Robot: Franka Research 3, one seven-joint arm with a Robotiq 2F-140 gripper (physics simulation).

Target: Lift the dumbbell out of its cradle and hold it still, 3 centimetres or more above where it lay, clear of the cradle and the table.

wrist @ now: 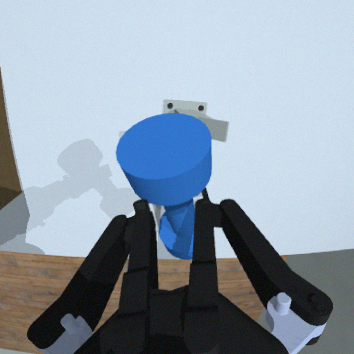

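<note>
The blue dumbbell (167, 150) is between the fingers of my gripper (175, 182), which is shut on its handle. The dumbbell is tilted, with one round head large and close to the camera and the other head lower, partly hidden between the fingers. The light grey cradle (217, 128) is beyond and below the dumbbell, mostly hidden by the near head; its end plate with two dark holes and a side part show. The dumbbell appears raised above the cradle; the exact height cannot be told from this view.
The cradle stands on a pale table top (280, 100). A shadow of the arm and dumbbell falls on it at the left. A brown block or edge (7, 150) is at the far left. Wood-grain surface (25, 280) and a grey area (325, 275) lie past the table's near edge.
</note>
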